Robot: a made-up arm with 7 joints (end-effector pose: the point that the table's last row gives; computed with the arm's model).
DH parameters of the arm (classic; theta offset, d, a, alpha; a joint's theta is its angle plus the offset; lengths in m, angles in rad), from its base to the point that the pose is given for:
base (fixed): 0 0 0 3.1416
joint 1: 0 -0.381 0 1.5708
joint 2: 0 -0.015 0 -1.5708
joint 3: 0 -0.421 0 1.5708
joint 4: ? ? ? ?
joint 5: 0 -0.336 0 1.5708
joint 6: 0 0 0 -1.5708
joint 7: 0 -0.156 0 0
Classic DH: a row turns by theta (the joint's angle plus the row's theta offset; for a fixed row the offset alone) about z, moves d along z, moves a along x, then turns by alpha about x.
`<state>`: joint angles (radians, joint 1 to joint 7).
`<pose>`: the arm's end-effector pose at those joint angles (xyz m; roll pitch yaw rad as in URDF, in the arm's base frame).
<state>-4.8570 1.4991 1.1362 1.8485 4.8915 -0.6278 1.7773</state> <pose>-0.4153 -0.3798 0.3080 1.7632 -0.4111 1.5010</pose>
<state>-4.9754 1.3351 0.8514 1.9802 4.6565 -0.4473 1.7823</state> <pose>-0.3108 -0.3679 0.2138 1.2629 -0.2017 1.5551</pose>
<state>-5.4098 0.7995 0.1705 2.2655 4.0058 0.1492 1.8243</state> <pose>0.1672 -0.3179 0.1902 -0.0708 0.1658 1.7056</pose>
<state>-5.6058 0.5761 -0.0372 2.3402 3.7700 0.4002 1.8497</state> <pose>0.3125 -0.2234 0.2781 -0.5499 0.2672 1.7780</pose>
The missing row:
joint 4: 0 -0.013 0 -1.5708
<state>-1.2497 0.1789 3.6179 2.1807 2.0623 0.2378 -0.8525</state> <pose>-0.3001 -0.2269 0.5955 1.2031 0.3389 2.0302</pose>
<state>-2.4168 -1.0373 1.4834 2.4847 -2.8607 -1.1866 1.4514</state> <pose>0.1305 0.0847 0.3574 0.2759 -0.7803 2.7028</pose>
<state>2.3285 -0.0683 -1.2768 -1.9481 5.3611 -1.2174 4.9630</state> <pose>-0.2780 0.2422 0.5776 0.0162 0.9192 0.4128</pose>
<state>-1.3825 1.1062 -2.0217 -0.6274 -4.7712 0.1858 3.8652</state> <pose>0.4001 0.7423 0.6026 -1.3610 -1.5209 2.2982</pose>
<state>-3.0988 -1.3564 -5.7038 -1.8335 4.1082 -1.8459 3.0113</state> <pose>0.4856 -0.0589 0.1489 -0.7222 -1.3038 1.5354</pose>
